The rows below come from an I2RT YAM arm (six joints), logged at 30 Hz.
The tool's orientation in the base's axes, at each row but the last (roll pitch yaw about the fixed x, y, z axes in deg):
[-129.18 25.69 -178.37]
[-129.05 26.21 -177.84]
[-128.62 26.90 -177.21]
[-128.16 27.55 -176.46]
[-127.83 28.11 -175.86]
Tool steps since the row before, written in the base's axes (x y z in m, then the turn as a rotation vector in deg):
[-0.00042 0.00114 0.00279 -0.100 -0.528 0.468]
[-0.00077 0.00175 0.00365 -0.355 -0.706 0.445]
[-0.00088 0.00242 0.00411 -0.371 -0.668 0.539]
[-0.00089 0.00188 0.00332 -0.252 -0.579 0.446]
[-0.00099 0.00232 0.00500 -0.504 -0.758 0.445]
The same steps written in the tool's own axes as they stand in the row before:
[-0.00086 -0.00135 -0.00259 -0.099 -0.697 0.109]
[-0.00098 -0.00166 -0.00364 0.146 -0.877 0.180]
[-0.00118 -0.00160 -0.00442 0.116 -0.923 0.093]
[-0.00085 -0.00140 -0.00356 0.048 -0.763 0.116]
[-0.00163 -0.00233 -0.00483 0.282 -0.959 0.167]

